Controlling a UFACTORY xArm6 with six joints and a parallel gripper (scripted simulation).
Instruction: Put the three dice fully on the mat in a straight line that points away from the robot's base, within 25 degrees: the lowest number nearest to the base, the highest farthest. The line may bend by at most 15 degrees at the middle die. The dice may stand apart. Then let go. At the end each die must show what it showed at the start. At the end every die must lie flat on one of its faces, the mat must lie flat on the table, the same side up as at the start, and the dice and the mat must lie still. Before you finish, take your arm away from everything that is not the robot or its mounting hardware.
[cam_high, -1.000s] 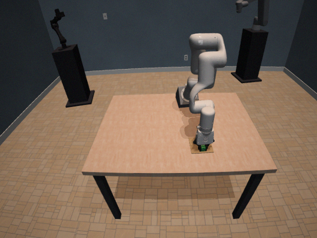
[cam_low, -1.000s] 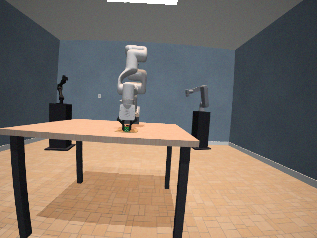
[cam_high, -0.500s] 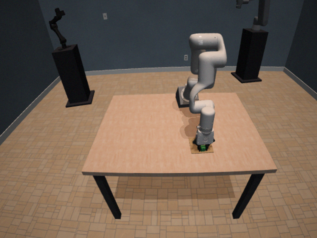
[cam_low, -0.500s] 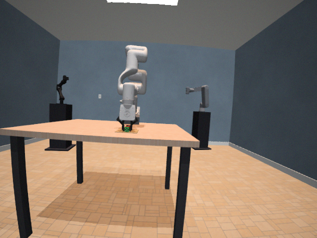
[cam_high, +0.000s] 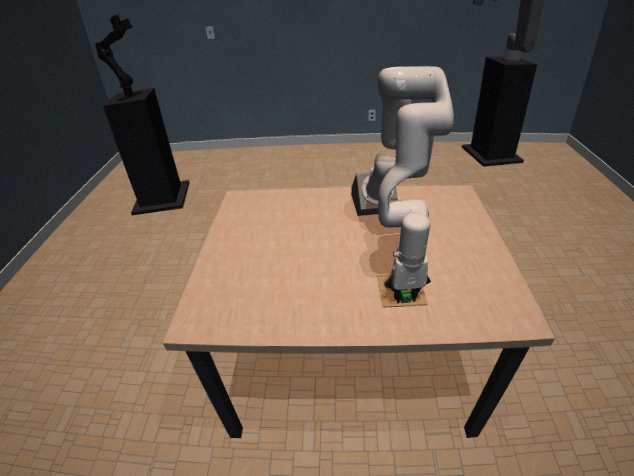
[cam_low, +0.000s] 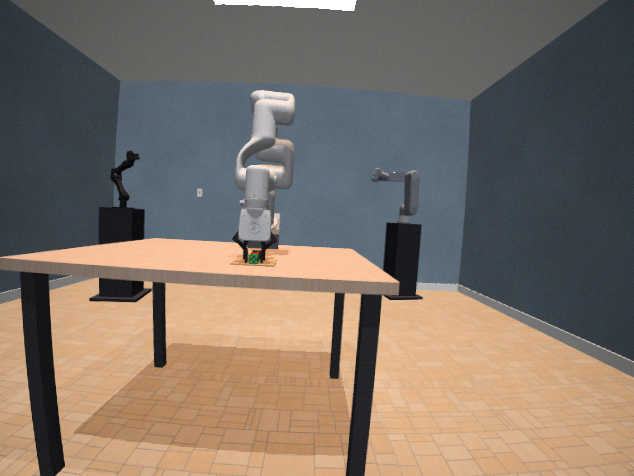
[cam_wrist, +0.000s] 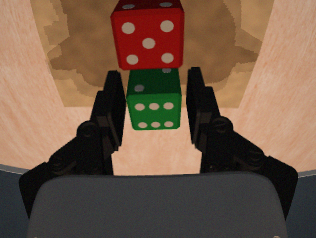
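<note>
The green die is 1 cm below my hand. Also, from my hand: black die 9 cm behind, 1 cm to the left, 1 cm below; tan mat 5 cm behind, 2 cm below; red die 5 cm behind, 1 cm below.
</note>
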